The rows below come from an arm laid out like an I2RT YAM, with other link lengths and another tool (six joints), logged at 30 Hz.
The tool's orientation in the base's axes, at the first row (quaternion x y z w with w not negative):
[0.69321, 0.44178, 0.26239, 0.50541]
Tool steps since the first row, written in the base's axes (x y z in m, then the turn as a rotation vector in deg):
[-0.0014, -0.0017, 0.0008, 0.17, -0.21, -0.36]
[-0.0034, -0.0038, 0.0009, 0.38, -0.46, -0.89]
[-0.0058, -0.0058, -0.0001, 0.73, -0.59, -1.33]
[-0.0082, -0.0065, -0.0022, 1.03, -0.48, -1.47]
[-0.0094, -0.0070, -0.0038, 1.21, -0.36, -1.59]
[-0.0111, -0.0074, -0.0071, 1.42, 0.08, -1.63]
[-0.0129, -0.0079, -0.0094, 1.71, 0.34, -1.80]
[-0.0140, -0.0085, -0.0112, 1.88, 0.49, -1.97]
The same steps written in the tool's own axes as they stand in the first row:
[-0.0022, 0.0004, -0.0006, -0.07, -0.26, 0.36]
[-0.0050, 0.0000, -0.0013, -0.15, -0.65, 0.84]
[-0.0078, -0.0015, -0.0019, -0.06, -0.93, 1.34]
[-0.0094, -0.0043, -0.0028, 0.19, -0.97, 1.58]
[-0.0103, -0.0061, -0.0030, 0.39, -1.03, 1.71]
[-0.0111, -0.0097, -0.0030, 0.88, -1.03, 1.69]
[-0.0122, -0.0125, -0.0034, 1.25, -1.12, 1.86]
[-0.0131, -0.0145, -0.0034, 1.48, -1.23, 1.99]

